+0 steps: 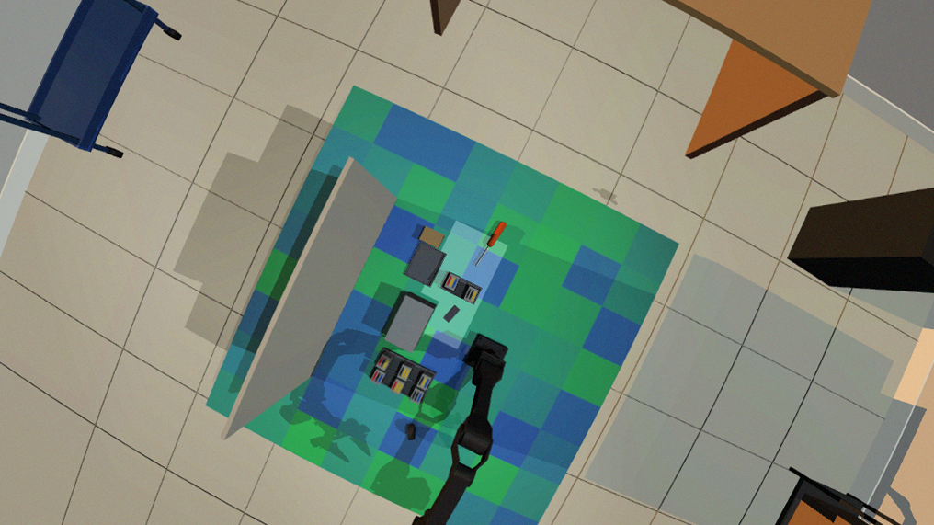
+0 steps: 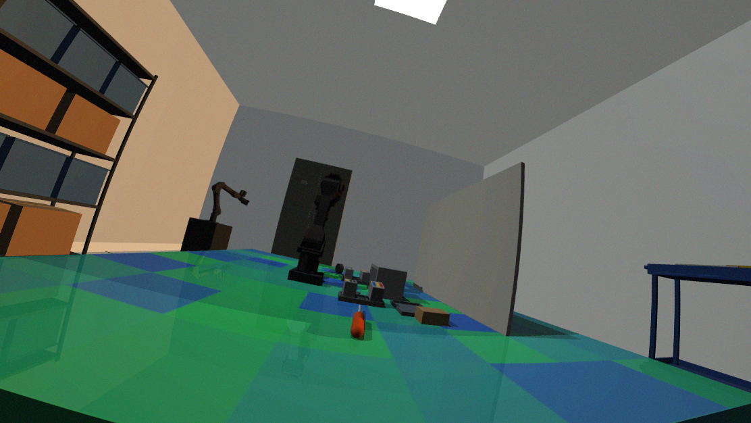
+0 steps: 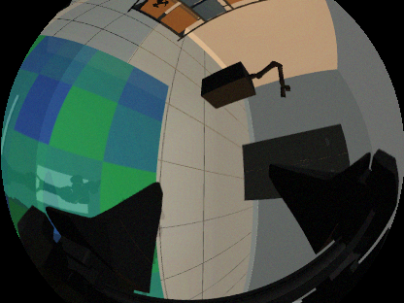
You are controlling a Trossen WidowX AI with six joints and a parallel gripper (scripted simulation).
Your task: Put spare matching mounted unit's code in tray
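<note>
Now: gripper tip 33 cm short of the grey spare, 28 cm to the left of it and 25 cm above it. Also, from my gripper tip: grey box (39 cm ahead, 48 cm to the right, 24 cm below); then dark tape roll (21 cm ahead, 15 cm to the right, 27 cm below); then tall grey panel (64 cm ahead, 48 cm to the right, 7 cm below).
</note>
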